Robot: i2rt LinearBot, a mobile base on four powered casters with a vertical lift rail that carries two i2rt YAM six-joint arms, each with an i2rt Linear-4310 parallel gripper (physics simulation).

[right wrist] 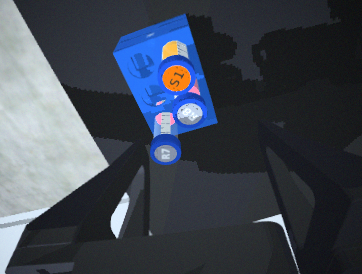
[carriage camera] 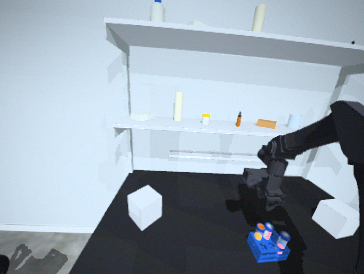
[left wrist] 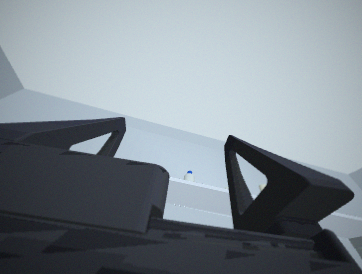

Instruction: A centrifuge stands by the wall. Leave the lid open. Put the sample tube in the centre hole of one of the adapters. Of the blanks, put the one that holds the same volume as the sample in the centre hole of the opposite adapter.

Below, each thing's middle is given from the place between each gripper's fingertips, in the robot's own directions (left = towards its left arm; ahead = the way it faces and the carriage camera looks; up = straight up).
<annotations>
Now: left hand 720 mm to the left of the tube with pink liquid (right wrist: pixel 189 110), 590 mm above it and 310 mm short of it.
My right hand is 16 cm above the tube with pink liquid, 5 cm to the left of it and 1 cm past it.
</annotations>
